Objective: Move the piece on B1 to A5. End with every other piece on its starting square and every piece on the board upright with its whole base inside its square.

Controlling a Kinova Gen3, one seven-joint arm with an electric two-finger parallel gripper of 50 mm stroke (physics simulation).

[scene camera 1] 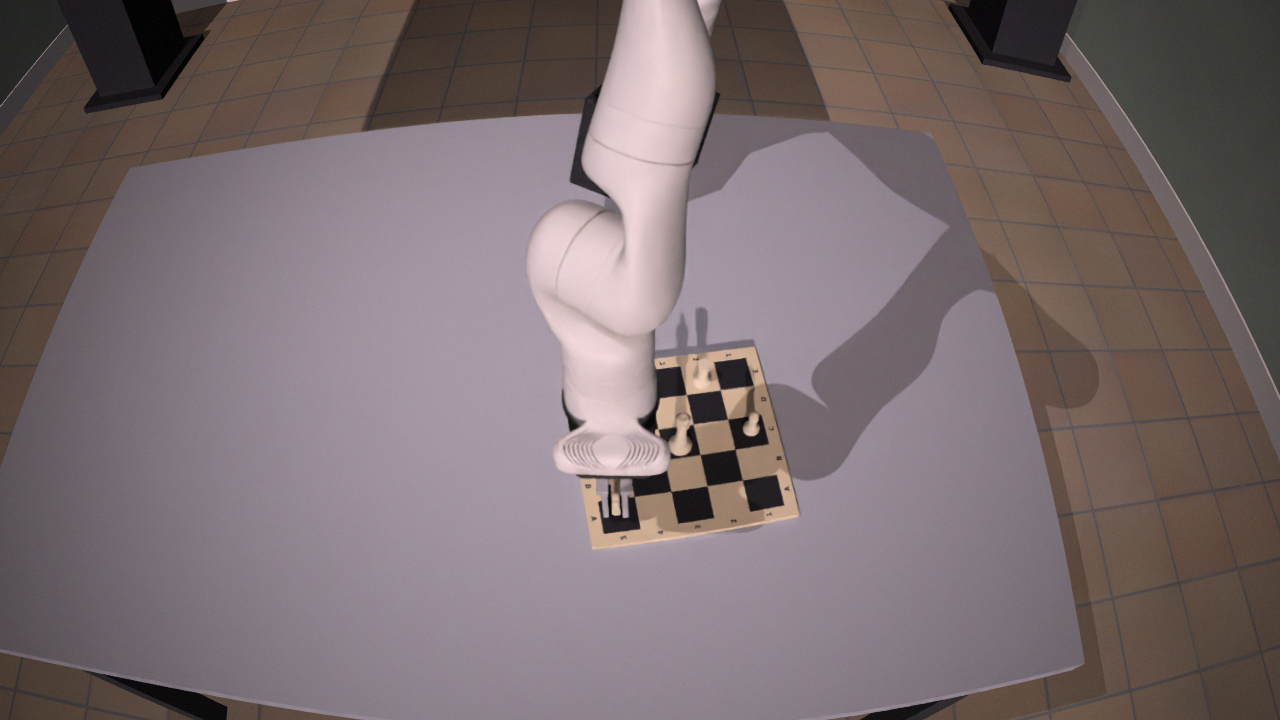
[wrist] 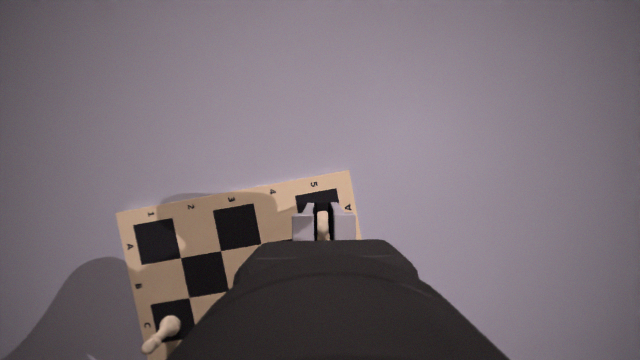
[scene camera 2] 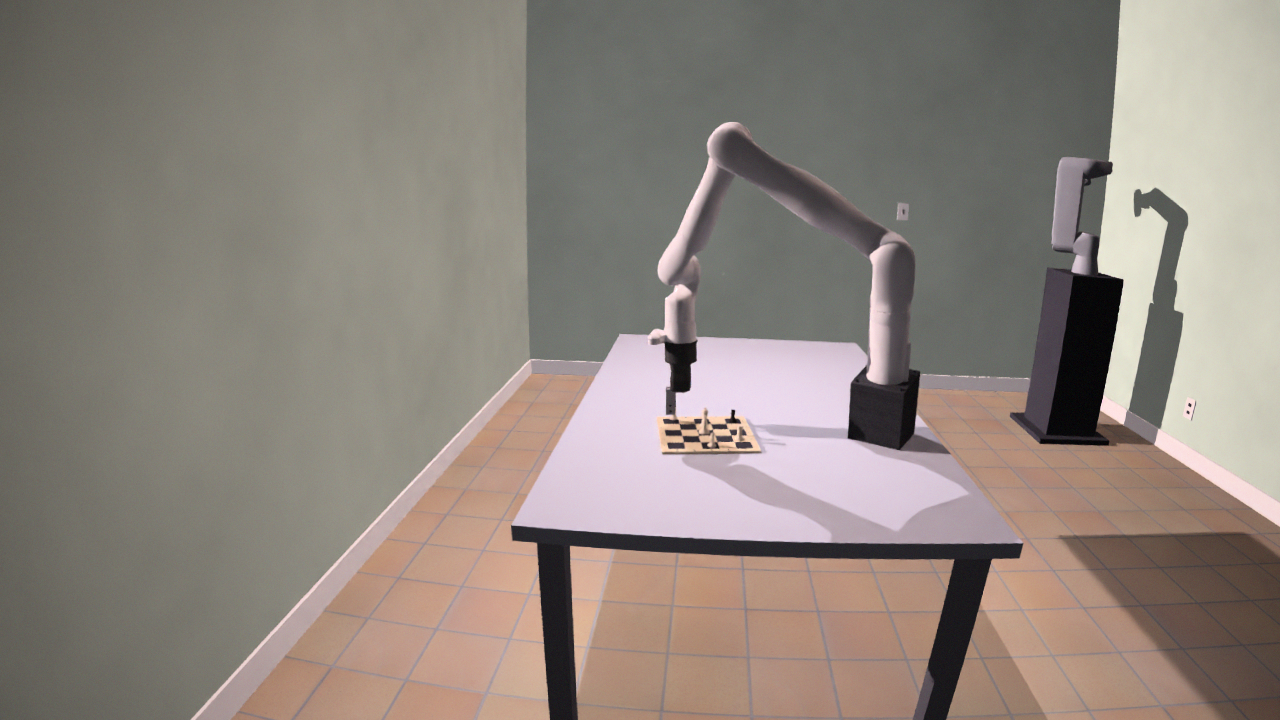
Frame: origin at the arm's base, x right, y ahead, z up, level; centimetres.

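Seen in the pictures: gripper, fingertip midpoint: [scene camera 1: 616, 508] [wrist: 322, 216] [scene camera 2: 670, 413]; arm's base, origin of the base link: [scene camera 2: 886, 376].
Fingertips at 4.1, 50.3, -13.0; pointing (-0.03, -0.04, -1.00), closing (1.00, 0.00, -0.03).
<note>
Offsets run from my fingertips to a thing's top centre, as dx, dy, dz. "spot": to the spot under its first point.
The board {-6.6, -8.9, -2.0} [scene camera 1: 716, 522] [scene camera 2: 689, 450] [wrist: 126, 227] lies on the table. My gripper [scene camera 1: 615, 510] [scene camera 2: 670, 411] [wrist: 322, 216] is shut on a small cream piece {+0.0, -0.8, +1.7} [scene camera 1: 615, 503] [wrist: 323, 226], at the board's A5 corner. In scene camera 1 the fingers overlap the dark A5 square {spot: -0.2, +1.3, -2.0} [scene camera 1: 617, 527] [wrist: 317, 196]. In scene camera 2 the fingertips are low, close above the board. The piece looks roughly upright; its base is mostly hidden, so I cannot tell whether it touches the square.
A tall cream piece {-6.6, -8.5, +4.3} [scene camera 1: 681, 436] [scene camera 2: 704, 421] stands on C3, a cream pawn {-14.4, -10.5, +1.2} [scene camera 1: 751, 424] [scene camera 2: 712, 440] [wrist: 170, 326] on C1, another cream piece {-9.3, -16.6, +1.3} [scene camera 1: 702, 374] [scene camera 2: 740, 434] on E2. A black piece {+1.8, -15.1, +1.2} [scene camera 2: 732, 416] stands at the E5 corner. My arm hides part of the board.
</note>
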